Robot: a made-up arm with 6 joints. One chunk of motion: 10 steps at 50 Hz.
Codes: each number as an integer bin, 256 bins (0 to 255) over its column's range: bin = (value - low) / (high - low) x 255, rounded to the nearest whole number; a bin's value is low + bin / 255 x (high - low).
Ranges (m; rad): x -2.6..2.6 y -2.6..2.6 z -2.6..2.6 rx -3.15..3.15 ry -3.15..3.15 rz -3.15..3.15
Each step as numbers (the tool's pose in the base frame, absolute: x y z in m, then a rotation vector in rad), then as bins.
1 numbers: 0.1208 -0.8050 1.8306 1.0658 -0.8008 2.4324
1 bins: 133 88 217 171 95 226
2 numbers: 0.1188 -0.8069 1.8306 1.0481 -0.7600 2.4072
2 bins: 133 88 217 170 97 225
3 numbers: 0.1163 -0.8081 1.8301 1.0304 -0.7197 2.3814
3 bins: 133 88 217 169 98 224
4 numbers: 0.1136 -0.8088 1.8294 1.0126 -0.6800 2.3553
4 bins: 133 88 217 168 100 223
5 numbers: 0.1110 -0.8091 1.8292 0.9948 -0.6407 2.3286
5 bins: 133 88 217 168 102 222
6 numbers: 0.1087 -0.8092 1.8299 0.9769 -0.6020 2.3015
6 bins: 133 88 217 167 103 221
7 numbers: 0.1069 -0.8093 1.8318 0.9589 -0.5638 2.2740
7 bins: 133 88 217 166 105 220
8 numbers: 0.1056 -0.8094 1.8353 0.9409 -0.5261 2.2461
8 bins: 133 88 218 166 106 218
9 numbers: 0.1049 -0.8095 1.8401 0.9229 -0.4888 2.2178
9 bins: 133 88 218 165 108 217
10 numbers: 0.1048 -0.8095 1.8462 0.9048 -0.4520 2.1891
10 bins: 133 88 218 164 109 216
